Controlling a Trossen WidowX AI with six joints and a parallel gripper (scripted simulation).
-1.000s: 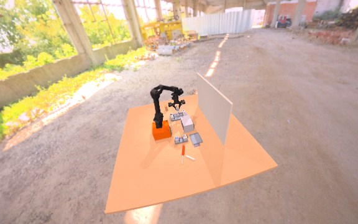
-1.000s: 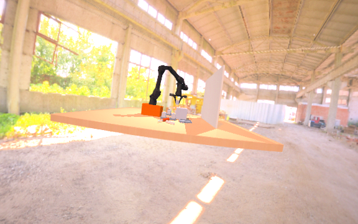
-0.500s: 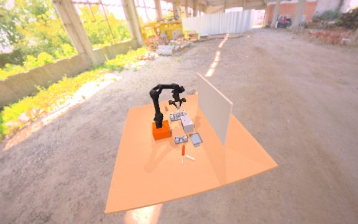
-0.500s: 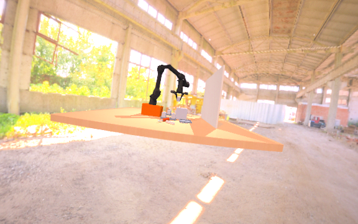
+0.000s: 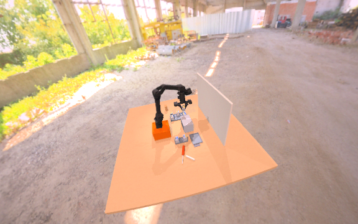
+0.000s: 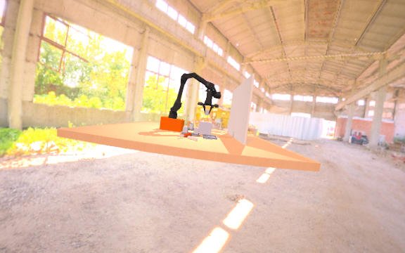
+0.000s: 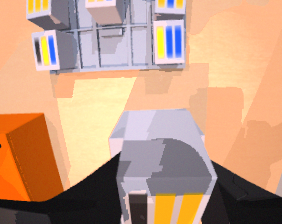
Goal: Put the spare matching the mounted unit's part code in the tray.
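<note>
Now: the grey tray 29 cm to the right of my gripper tip, 16 cm below it and 4 cm ahead of it. From my gripper tip the other things lie so: white upright panel (26 cm ahead, 10 cm to the right, 6 cm above); then white stick (48 cm to the right, 16 cm below, 6 cm behind); then white mounted unit (12 cm below, 9 cm to the right).
</note>
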